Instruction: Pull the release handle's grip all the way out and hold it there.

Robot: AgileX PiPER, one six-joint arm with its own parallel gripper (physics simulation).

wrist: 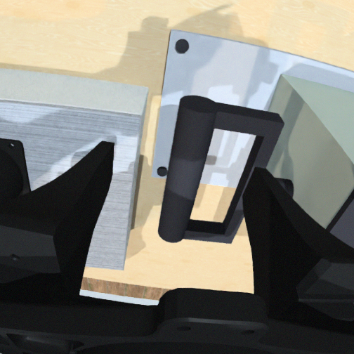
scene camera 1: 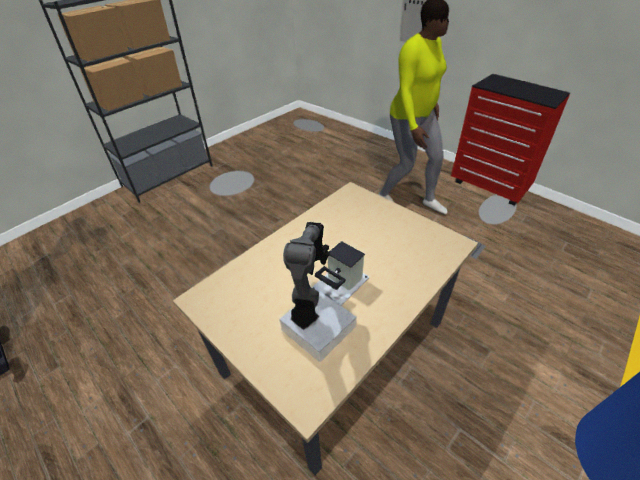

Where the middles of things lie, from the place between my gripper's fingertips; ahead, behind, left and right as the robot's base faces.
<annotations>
I see my gripper 15 cm above the base plate (wrist: 225, 70), 11 cm short of it and 4 cm to the left of it.
</annotations>
